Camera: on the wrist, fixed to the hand. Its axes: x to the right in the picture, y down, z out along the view.
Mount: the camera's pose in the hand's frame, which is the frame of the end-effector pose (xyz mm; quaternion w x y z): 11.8 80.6 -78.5 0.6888 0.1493 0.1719 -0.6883
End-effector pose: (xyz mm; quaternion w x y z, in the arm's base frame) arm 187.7 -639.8 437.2 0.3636 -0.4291 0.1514 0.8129
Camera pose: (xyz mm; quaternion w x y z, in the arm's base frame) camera 171.4 -733.8 376.4 0.8480 -0.4852 -0.0072 0.2133
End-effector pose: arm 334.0 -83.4 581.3 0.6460 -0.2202 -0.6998 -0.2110
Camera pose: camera 443.7 -62.9 599.9 0.4529 0.4627 -0.5540 -0.5233
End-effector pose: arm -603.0 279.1 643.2 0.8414 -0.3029 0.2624 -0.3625
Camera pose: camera -611.5 289.6 530.9 0.3302 -0.2013 0.0628 -0.9201
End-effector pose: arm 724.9 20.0 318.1 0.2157 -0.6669 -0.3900 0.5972
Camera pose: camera 821.6 -5.4 265.2 0.7262 -0.2614 -0.6014 0.2065
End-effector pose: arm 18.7 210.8 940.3 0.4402 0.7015 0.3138 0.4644
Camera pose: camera -47.2 212.9 1032.2 0.4642 0.2531 0.8440 0.0906
